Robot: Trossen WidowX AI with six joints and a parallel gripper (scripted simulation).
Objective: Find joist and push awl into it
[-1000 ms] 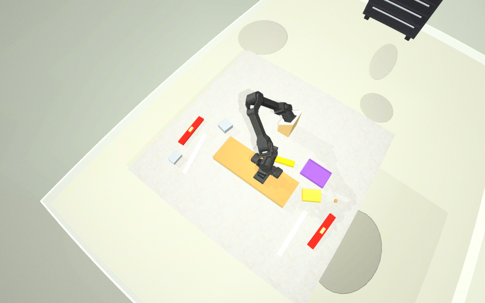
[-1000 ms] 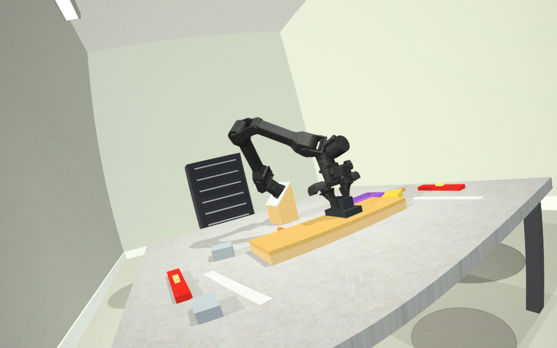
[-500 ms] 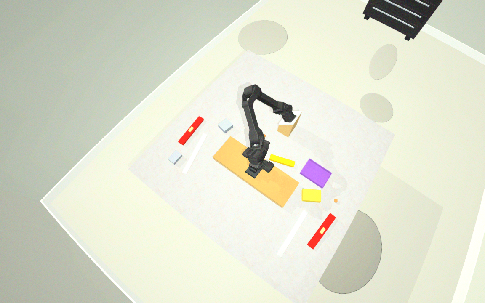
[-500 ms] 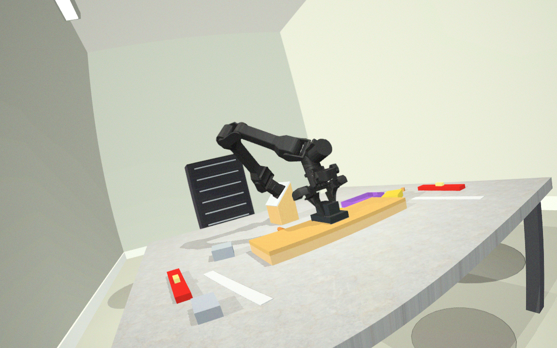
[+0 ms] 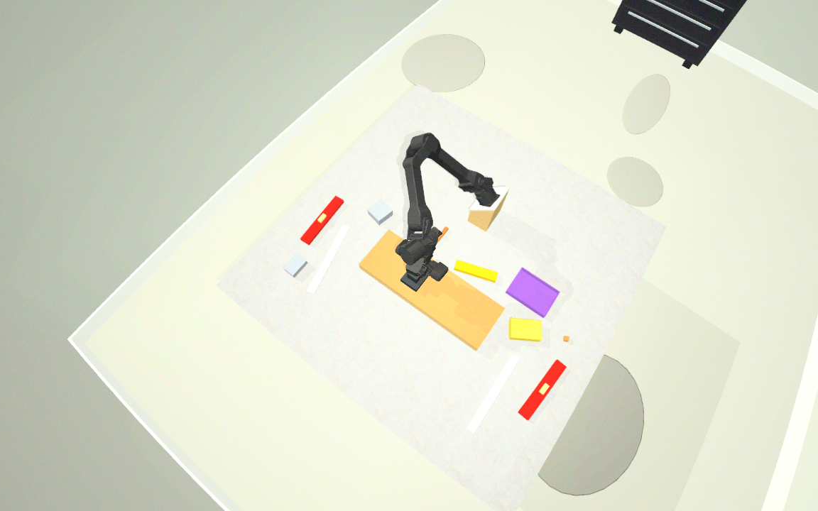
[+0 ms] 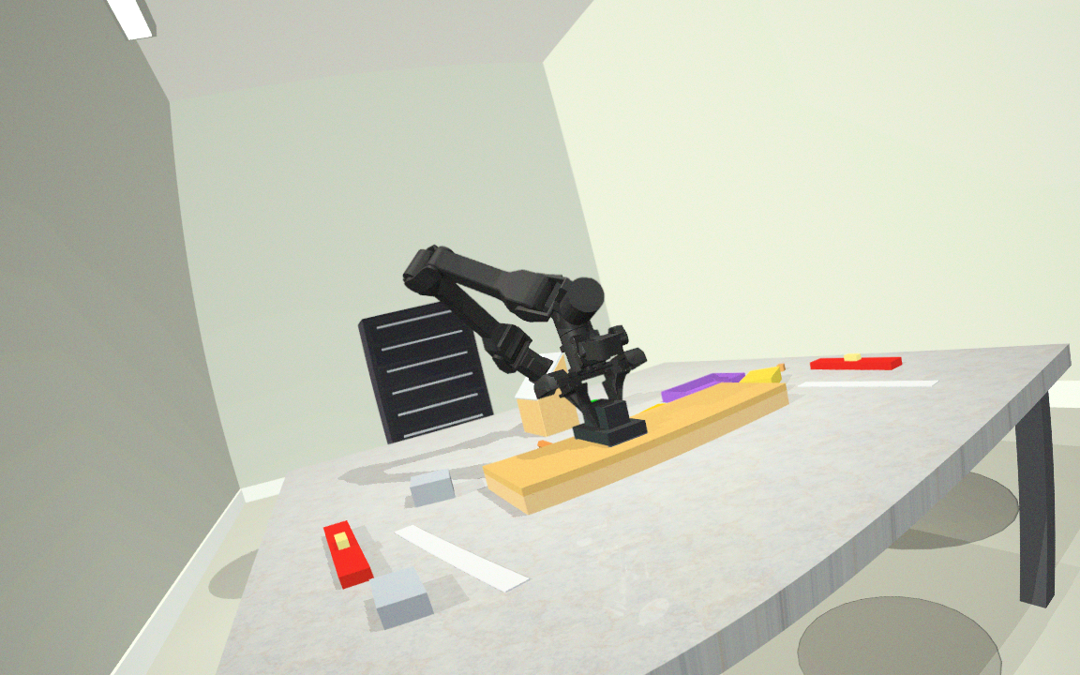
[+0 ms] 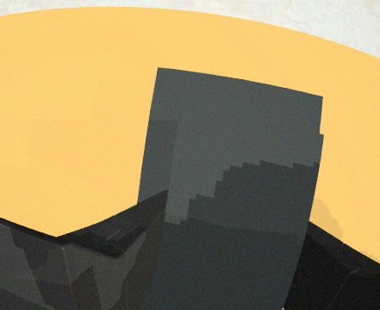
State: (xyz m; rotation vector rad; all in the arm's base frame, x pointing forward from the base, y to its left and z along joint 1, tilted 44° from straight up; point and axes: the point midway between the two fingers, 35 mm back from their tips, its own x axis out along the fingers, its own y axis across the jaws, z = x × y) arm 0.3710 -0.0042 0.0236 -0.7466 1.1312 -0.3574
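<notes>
Now: gripper tip 35 cm to the right of the purple tray, 25 cm past it and 5 cm above it. Round my gripper tip: yellow bar 18 cm behind, 14 cm to the left, 6 cm below; stud finder 2 cm behind, 2 cm above; awl 17 cm behind, 6 cm below, 5 cm to the right.
</notes>
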